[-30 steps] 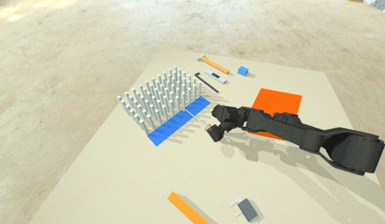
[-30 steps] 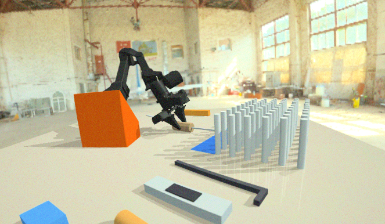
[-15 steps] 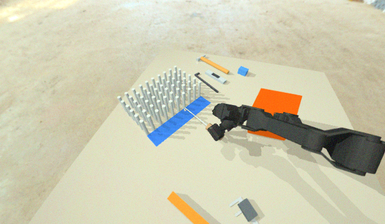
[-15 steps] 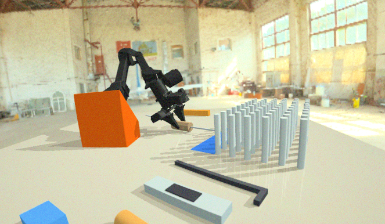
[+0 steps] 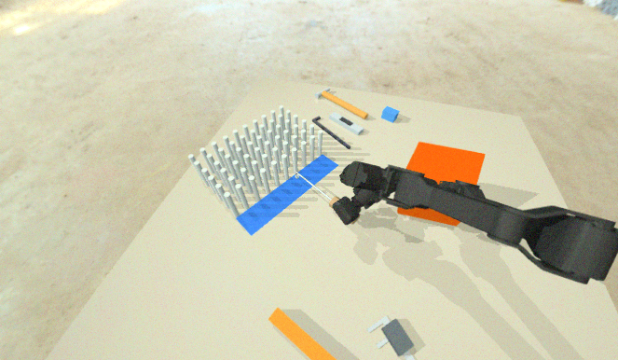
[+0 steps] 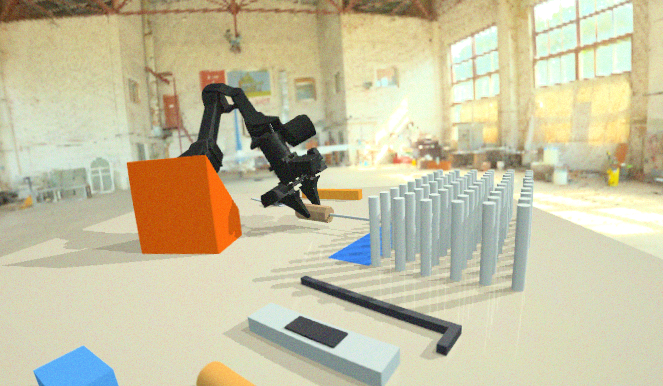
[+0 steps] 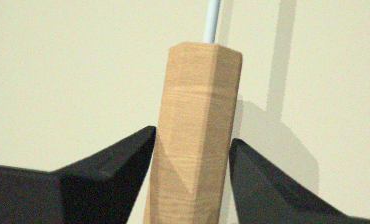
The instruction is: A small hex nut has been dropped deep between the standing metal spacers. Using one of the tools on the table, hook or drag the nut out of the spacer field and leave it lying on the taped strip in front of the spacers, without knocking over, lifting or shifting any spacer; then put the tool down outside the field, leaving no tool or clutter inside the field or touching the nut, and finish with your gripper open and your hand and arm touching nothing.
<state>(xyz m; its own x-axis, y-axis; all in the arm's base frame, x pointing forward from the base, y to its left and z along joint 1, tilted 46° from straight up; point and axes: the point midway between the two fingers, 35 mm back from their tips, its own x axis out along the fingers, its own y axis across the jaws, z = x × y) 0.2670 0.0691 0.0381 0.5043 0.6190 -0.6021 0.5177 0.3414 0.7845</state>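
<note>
Now: gripper tip 53 cm to the left of the blue cube, 14 cm past it and 1 cm above it. Also, from my gripper tip: orange bar 35 cm to the left, 2 cm below, 2 cm ahead; blue taped strip 18 cm ahead, 6 cm to the right, 3 cm below; grey block 44 cm to the right, 4 cm ahead, 2 cm below.
</note>
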